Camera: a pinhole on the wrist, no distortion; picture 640 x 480 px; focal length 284.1 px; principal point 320.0 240.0 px. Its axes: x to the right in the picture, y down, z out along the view. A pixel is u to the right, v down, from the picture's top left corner.
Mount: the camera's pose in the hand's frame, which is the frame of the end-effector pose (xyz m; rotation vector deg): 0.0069 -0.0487 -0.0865 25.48 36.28 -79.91
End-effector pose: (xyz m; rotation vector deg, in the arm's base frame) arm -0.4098 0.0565 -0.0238 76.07 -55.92 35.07
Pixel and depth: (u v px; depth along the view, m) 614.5 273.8 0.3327
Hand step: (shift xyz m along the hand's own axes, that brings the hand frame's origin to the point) 0.1141 -0.5167 -0.0600
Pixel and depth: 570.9 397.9 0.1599
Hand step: 0.1260 -0.2454 -0.0633
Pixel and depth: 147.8 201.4 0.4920
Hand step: -0.0032 -0.1431 0.4849
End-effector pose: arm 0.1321 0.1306 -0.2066 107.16 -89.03 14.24
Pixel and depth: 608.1 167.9 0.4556
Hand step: -0.0146 -0.7051 -0.0306
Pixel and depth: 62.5 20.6 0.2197
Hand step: -0.1394 -0.0598 0.2220
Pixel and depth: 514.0 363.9 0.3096
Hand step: 0.1975 -0.3874 0.0014
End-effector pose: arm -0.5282 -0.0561 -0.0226 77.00 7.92 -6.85
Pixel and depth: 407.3 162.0 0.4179
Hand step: -0.0378 -0.4272 0.1564
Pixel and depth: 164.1 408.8 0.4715
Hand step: 0.3386 -0.1125 0.4171
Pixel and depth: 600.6 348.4 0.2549
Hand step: 0.1544 -0.3886 -0.0633
